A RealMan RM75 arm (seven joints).
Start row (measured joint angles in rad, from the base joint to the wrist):
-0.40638, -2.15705, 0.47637, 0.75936, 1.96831, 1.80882, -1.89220
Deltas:
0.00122, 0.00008, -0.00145, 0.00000, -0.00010, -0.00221, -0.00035
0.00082, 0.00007, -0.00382, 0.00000, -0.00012, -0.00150, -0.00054
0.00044, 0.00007, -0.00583, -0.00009, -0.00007, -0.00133, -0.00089
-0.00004, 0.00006, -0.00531, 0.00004, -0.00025, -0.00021, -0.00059
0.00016, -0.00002, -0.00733, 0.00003, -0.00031, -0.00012, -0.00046
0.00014, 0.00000, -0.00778, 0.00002, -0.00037, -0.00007, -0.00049
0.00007, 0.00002, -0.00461, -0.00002, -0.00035, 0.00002, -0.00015
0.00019, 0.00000, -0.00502, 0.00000, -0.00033, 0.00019, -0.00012
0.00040, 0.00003, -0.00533, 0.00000, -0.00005, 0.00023, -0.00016
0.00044, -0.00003, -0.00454, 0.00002, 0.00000, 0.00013, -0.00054
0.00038, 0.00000, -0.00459, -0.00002, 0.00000, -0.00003, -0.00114
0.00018, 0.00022, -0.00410, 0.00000, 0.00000, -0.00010, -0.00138
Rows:
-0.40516, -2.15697, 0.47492, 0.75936, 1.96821, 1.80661, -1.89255
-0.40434, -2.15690, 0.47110, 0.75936, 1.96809, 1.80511, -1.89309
-0.40390, -2.15683, 0.46527, 0.75927, 1.96802, 1.80378, -1.89398
-0.40394, -2.15677, 0.45996, 0.75931, 1.96777, 1.80357, -1.89457
-0.40378, -2.15679, 0.45263, 0.75934, 1.96746, 1.80345, -1.89503
-0.40364, -2.15679, 0.44485, 0.75936, 1.96709, 1.80338, -1.89552
-0.40357, -2.15677, 0.44024, 0.75934, 1.96674, 1.80340, -1.89567
-0.40338, -2.15677, 0.43522, 0.75934, 1.96641, 1.80359, -1.89579
-0.40298, -2.15674, 0.42989, 0.75934, 1.96636, 1.80382, -1.89595
-0.40254, -2.15677, 0.42535, 0.75936, 1.96636, 1.80395, -1.89649
-0.40216, -2.15677, 0.42076, 0.75934, 1.96636, 1.80392, -1.89763
-0.40198, -2.15655, 0.41666, 0.75934, 1.96636, 1.80382, -1.89901

